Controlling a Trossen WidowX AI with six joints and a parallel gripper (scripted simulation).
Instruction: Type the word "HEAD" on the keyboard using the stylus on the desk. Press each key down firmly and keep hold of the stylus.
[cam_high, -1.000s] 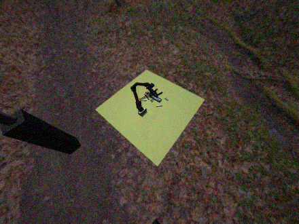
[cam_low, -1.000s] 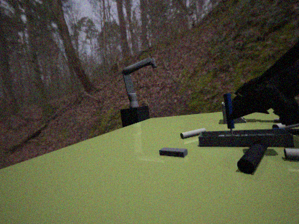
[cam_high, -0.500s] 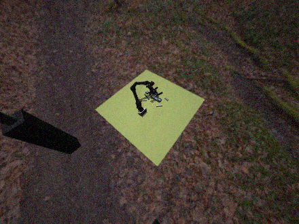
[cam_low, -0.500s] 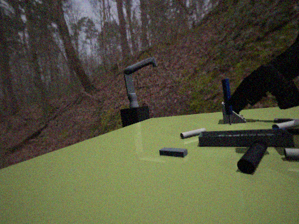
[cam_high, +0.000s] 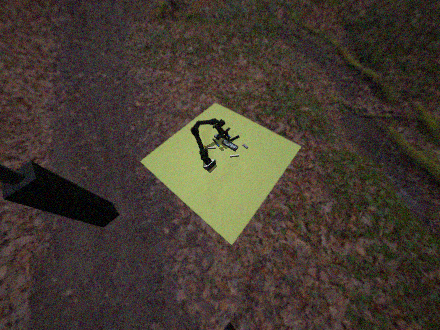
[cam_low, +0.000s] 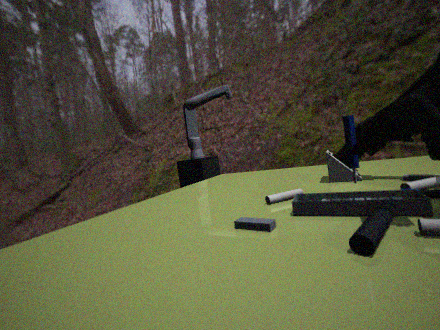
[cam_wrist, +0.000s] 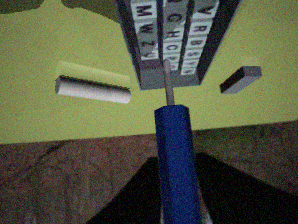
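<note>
Now: the dark cylinder 120 mm ahead of my gripper tip, 90 mm below it and 20 mm to the left of it. From my gripper tip the other things lie so: grey block (150 mm to the right, 120 mm ahead, 100 mm below); blue stylus (10 mm below).
</note>
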